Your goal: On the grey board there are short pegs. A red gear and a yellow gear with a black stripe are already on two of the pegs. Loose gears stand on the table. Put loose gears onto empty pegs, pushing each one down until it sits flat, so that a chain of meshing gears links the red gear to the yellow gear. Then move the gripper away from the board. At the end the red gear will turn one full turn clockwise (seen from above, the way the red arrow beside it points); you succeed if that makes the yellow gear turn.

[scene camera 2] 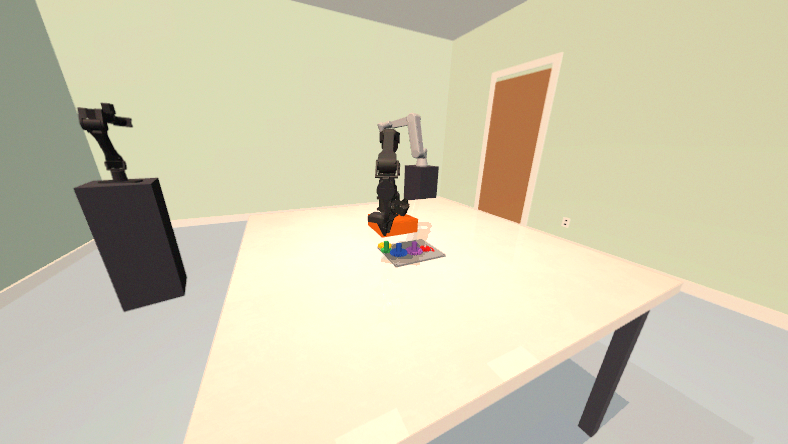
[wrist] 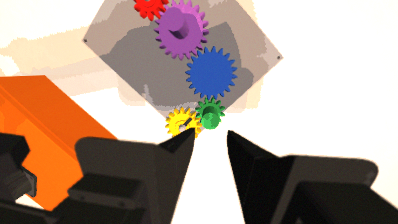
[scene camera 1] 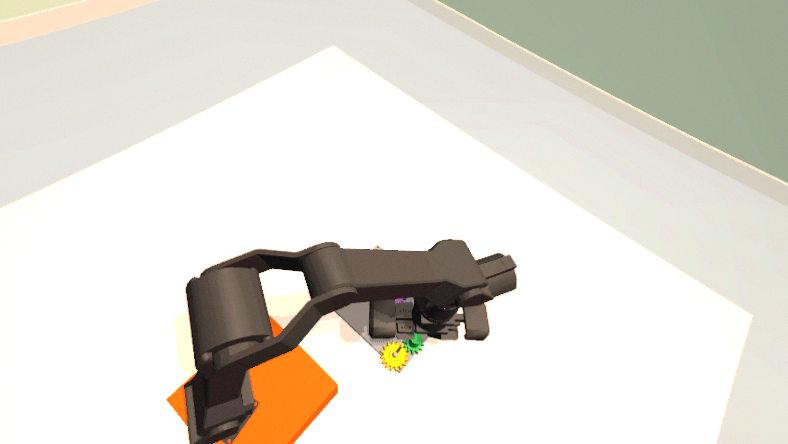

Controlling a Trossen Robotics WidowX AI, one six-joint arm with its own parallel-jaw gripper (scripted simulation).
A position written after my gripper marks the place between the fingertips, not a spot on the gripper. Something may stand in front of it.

I see my gripper [scene camera 1: 419, 333] and a blue gear [wrist: 211, 73].
My gripper is seen too in scene camera 2 [scene camera 2: 386, 234] and in the wrist view [wrist: 211, 133].
